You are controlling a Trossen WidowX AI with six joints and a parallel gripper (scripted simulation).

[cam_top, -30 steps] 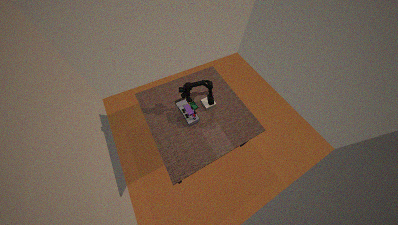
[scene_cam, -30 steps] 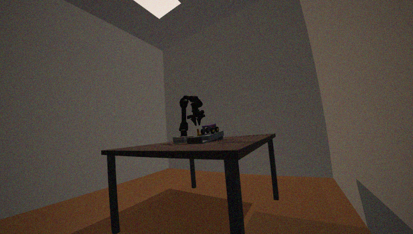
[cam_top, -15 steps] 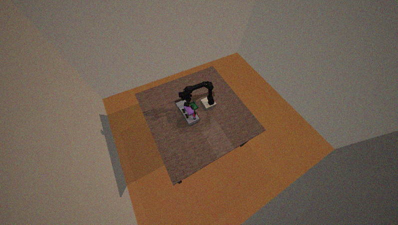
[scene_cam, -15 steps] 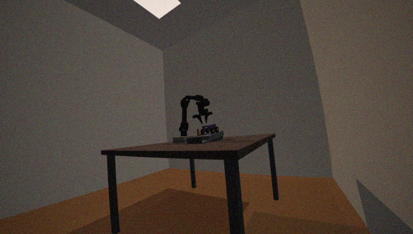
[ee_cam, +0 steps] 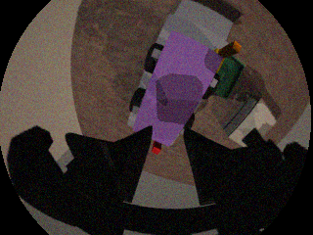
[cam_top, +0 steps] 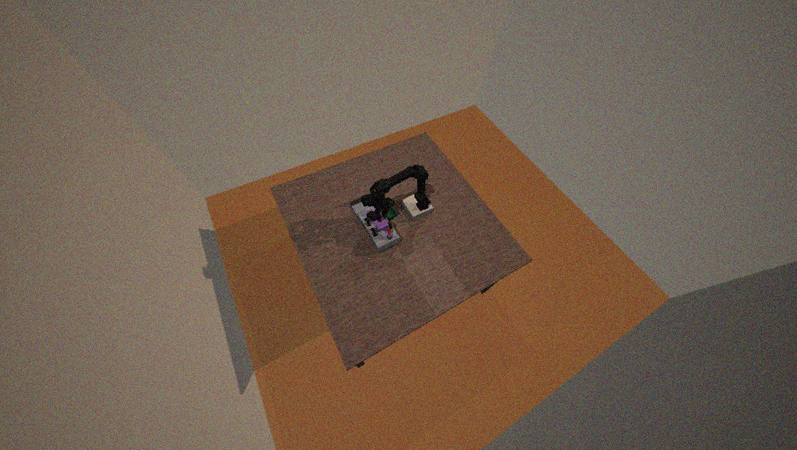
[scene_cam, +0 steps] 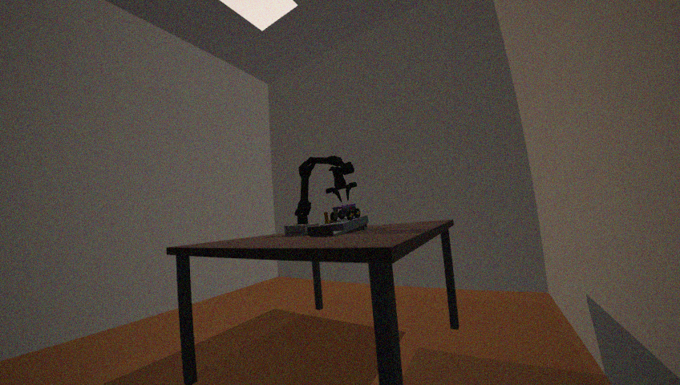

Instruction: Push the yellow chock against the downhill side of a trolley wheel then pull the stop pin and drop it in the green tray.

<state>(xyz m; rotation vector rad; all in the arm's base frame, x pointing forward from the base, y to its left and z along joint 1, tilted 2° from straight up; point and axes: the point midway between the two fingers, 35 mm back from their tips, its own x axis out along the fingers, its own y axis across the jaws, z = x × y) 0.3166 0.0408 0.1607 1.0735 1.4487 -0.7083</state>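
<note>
Now: gripper tip 10 mm past the red-headed stop pin, 80 mm to the right of it and 50 mm above it. The rest, counted from my gripper tip: yellow chock: 40 mm behind, 120 mm to the right, 100 mm below; purple trolley: 10 mm ahead, 20 mm to the right, 70 mm below; grey ramp: 10 mm ahead, 30 mm to the right, 140 mm below.
</note>
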